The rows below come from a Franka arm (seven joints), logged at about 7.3 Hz.
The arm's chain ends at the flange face. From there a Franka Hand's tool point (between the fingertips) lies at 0.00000 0.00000 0.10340 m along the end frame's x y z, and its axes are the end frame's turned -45 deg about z.
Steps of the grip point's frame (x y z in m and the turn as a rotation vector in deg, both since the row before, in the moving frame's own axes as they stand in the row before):
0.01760, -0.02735, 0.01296, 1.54, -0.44, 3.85
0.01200, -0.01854, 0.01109, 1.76, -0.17, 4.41
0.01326, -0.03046, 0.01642, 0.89, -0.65, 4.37
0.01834, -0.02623, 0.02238, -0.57, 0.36, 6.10
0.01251, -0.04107, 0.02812, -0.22, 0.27, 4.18
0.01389, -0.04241, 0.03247, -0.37, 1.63, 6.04
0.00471, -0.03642, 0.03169, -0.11, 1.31, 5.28
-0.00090, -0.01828, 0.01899, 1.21, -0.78, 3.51
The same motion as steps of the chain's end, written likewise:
-0.00442, -0.03030, 0.01300, 0.78, -1.40, 3.85
-0.00224, -0.01947, 0.01114, 1.12, -1.36, 4.41
-0.01021, -0.03053, 0.01644, 0.17, -1.09, 4.37
-0.00675, -0.03185, 0.02239, -0.15, 0.66, 6.10
-0.02082, -0.03785, 0.02812, 0.04, 0.35, 4.18
-0.02280, -0.03834, 0.03251, 0.89, 1.41, 6.04
-0.02430, -0.02764, 0.03172, 0.85, 1.00, 5.28
-0.01104, -0.01166, 0.01902, 0.30, -1.41, 3.51

